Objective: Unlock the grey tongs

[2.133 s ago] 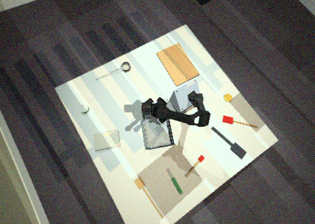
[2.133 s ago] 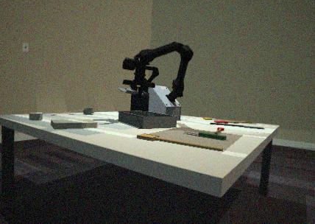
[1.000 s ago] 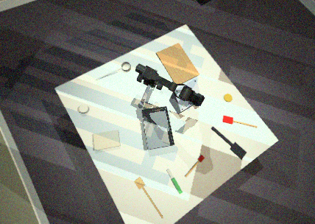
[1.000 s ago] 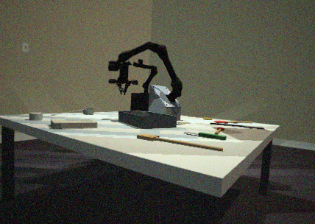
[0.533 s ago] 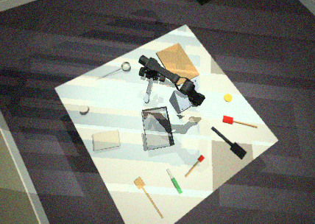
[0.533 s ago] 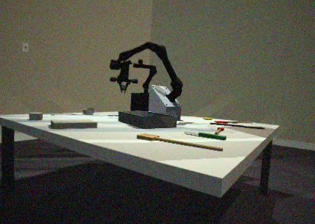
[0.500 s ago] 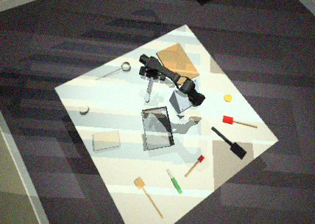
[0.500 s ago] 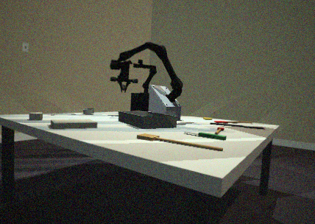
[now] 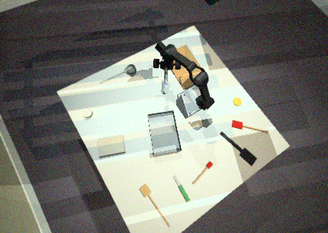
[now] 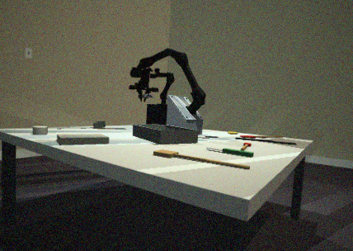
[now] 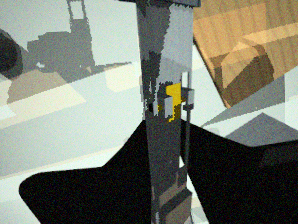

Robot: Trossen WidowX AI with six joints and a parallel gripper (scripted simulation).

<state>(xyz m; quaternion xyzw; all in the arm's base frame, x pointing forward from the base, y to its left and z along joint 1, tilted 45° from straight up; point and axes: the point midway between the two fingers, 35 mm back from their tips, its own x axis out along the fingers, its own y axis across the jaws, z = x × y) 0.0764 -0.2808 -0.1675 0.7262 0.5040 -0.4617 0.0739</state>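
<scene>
Right now the yellow lock piece is 4 cm above my gripper tip, 2 cm to the right of it and 2 cm behind it. Round my gripper tip: yellow disc: 49 cm to the left, 40 cm behind, 18 cm below; wooden board: 23 cm behind, 18 cm below, 1 cm to the right; roasting tin: 35 cm to the left, 25 cm ahead, 16 cm below.
</scene>
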